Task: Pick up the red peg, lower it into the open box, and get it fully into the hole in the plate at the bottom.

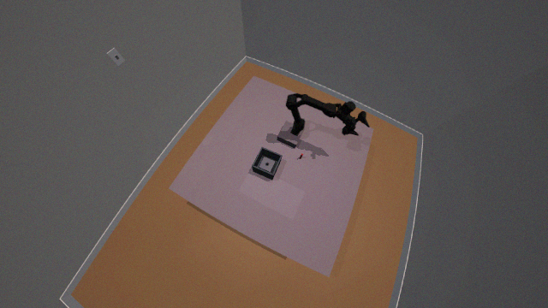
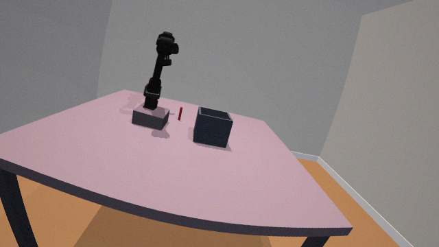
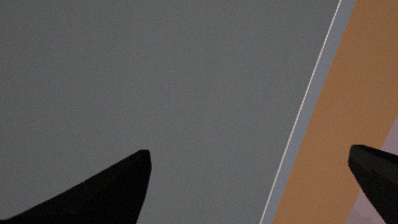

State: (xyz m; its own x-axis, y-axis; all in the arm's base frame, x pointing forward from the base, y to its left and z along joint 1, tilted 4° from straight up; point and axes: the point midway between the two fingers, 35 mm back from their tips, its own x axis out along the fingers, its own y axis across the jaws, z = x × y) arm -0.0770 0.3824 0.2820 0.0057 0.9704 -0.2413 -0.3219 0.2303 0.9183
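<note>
The red peg lies 220 mm ahead of my gripper tip, 270 mm to the right of it and 330 mm below it. Round my gripper tip: grey plate 410 mm ahead, 460 mm to the right, 320 mm below.
</note>
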